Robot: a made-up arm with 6 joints.
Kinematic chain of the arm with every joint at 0, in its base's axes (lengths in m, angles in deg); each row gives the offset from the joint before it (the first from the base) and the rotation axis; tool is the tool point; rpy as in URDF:
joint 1: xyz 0 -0.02 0.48 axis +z
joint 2: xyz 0 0.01 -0.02 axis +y
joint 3: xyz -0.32 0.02 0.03 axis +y
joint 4: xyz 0.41 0.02 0.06 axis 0.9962 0 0.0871
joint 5: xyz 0 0.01 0.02 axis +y
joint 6: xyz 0.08 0.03 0.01 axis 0.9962 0 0.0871
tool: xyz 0 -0.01 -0.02 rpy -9.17 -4.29 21.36
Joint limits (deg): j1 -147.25..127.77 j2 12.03..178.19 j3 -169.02..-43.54 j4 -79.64..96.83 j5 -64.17..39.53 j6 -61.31..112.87
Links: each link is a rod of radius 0.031 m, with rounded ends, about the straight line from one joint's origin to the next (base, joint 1, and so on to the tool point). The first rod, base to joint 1, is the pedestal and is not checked.
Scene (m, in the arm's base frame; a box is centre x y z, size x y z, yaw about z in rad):
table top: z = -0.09
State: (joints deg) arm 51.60 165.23 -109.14 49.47 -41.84 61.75
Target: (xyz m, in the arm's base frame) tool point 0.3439 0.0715 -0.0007
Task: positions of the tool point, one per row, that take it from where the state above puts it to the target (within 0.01 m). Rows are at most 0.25 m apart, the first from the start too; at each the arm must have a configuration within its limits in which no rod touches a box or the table.
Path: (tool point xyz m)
1: 0.4537 0.3812 0.1023
2: 0.4288 0.2106 0.0334
3: 0.3438 0.0715 -0.0007

